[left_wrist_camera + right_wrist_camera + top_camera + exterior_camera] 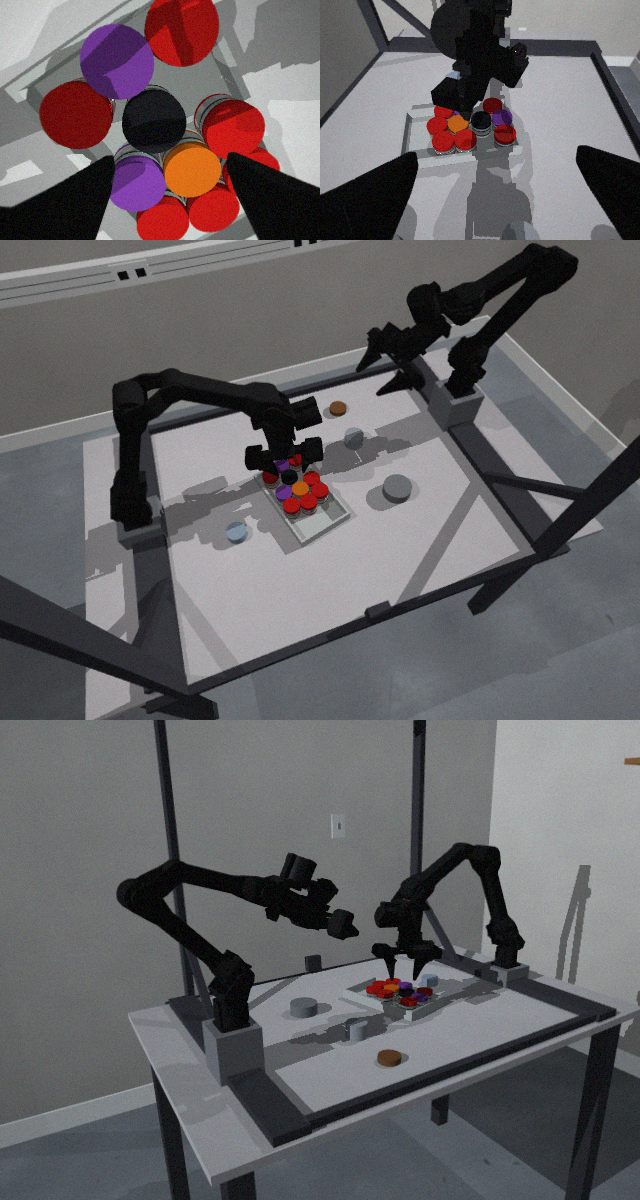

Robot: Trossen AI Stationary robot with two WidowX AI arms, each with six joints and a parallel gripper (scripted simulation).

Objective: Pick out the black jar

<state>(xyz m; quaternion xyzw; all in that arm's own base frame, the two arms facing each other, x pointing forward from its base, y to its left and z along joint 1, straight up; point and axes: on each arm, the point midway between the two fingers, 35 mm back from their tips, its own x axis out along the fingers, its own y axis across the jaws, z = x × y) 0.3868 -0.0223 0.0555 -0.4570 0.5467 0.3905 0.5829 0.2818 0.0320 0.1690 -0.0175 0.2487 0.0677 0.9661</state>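
Right now the black jar is 1 cm ahead of my left hand and 8 cm below it. The rest, counted from my left hand: light blue cylinder 7 cm behind, 18 cm to the left, 10 cm below; orange jar 4 cm behind, 1 cm to the right, 8 cm below; purple jar 3 cm behind, 3 cm to the left, 8 cm below.
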